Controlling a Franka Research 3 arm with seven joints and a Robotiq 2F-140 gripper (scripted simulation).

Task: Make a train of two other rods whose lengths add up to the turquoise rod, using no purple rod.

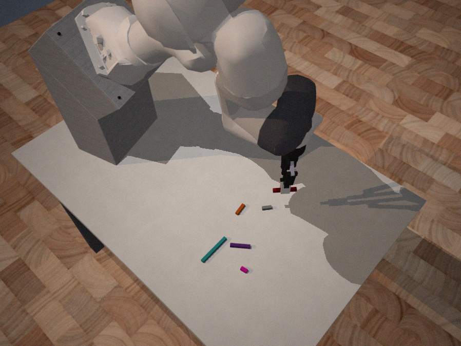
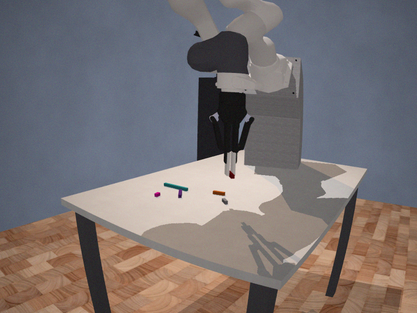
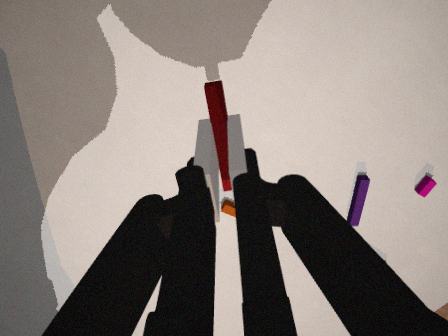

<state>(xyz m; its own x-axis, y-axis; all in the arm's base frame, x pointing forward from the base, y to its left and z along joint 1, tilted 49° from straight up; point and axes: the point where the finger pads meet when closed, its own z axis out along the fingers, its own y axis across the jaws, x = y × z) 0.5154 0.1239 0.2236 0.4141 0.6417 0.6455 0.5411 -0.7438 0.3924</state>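
Now: the grey rod 30 mm behind my hand, 40 mm to the right of it and 130 mm below it. The rest, counted from my hand: purple rod (10 mm ahead, 190 mm to the right, 130 mm below); then red rod (30 mm below); then orange rod (80 mm behind, 110 mm to the right, 130 mm below).
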